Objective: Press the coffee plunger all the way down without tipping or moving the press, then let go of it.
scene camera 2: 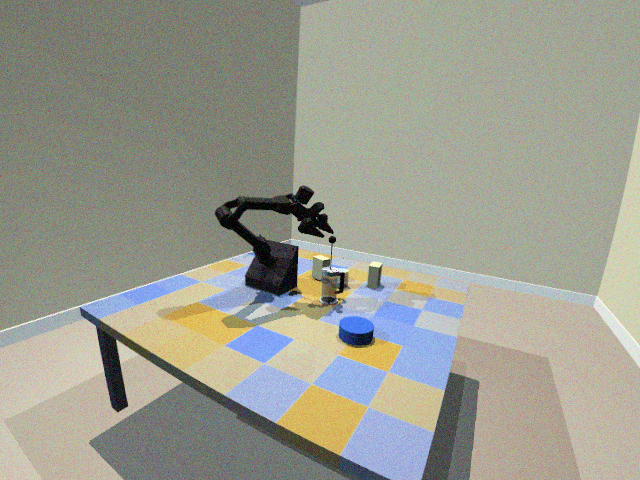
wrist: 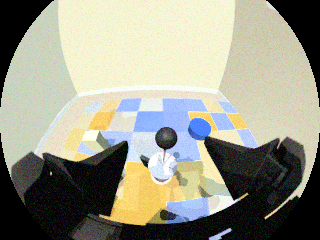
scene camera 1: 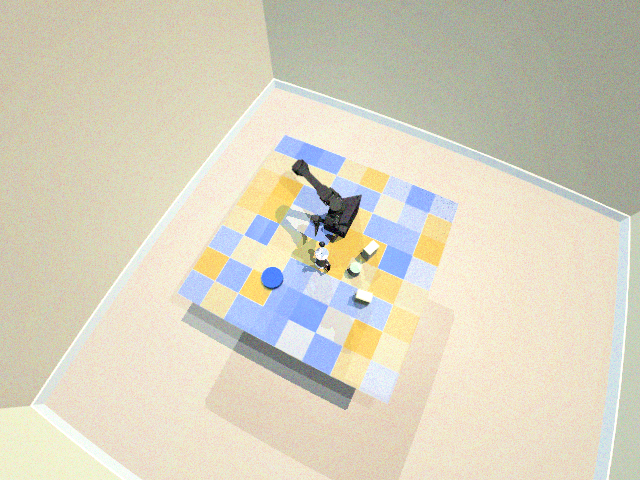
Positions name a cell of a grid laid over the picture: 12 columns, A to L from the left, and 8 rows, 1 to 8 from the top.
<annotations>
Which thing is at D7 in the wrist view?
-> The gripper.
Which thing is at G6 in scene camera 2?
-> A blue round disc.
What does the gripper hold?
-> Nothing.
</annotations>
